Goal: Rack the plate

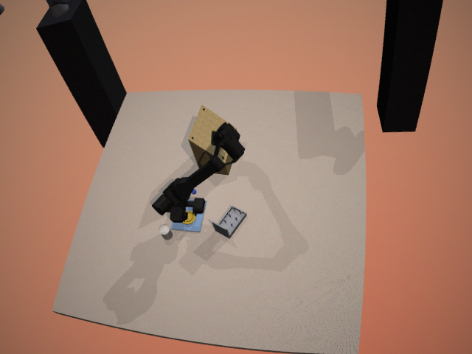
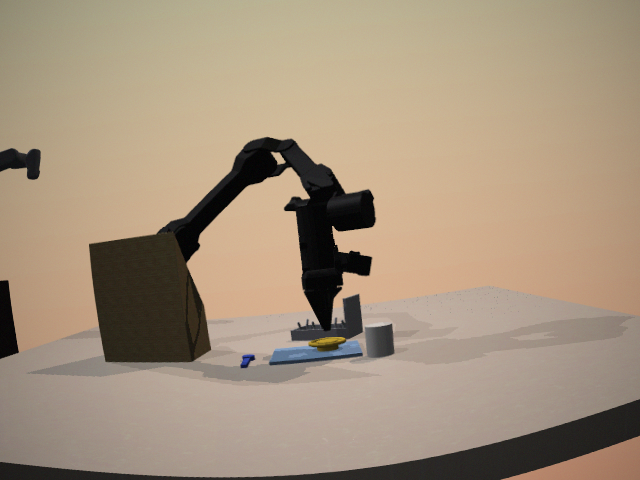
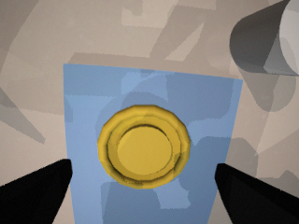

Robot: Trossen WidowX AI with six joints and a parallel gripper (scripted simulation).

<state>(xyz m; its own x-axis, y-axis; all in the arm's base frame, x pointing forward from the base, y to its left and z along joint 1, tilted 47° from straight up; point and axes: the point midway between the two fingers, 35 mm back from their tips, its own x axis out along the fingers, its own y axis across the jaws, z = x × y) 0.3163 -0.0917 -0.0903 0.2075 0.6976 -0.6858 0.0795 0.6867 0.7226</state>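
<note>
The yellow plate is 30 mm below my gripper tip. The rest, counted from my gripper tip: white cup 90 mm to the right, 70 mm ahead, 20 mm below; then grey dish rack 180 mm to the left, 20 mm below, 20 mm ahead; then blue spoon 140 mm behind, 40 mm below, 10 mm to the right.
</note>
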